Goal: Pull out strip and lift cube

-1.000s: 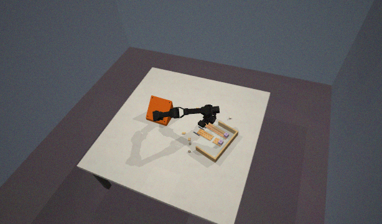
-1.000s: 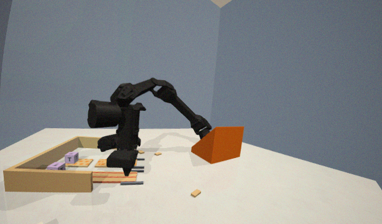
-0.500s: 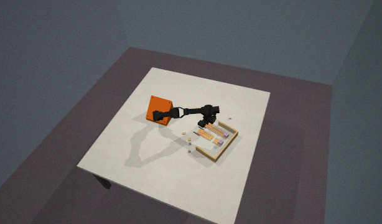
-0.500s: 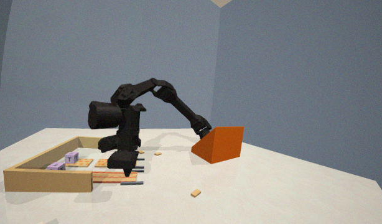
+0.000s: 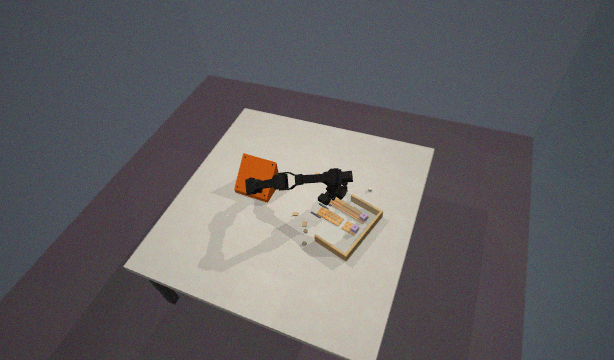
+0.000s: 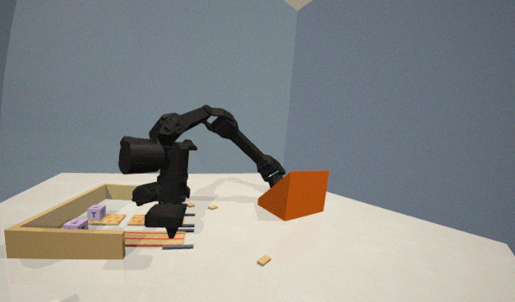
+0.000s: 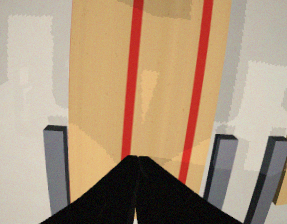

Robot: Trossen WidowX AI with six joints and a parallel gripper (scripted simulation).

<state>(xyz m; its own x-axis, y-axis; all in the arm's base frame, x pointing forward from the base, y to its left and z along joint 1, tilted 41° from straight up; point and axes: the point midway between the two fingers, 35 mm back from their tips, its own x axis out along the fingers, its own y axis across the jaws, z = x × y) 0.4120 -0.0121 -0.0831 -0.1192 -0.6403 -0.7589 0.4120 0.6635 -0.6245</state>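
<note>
The striped strip is 90 mm ahead of my gripper tip and 40 mm to the right of it.
</note>
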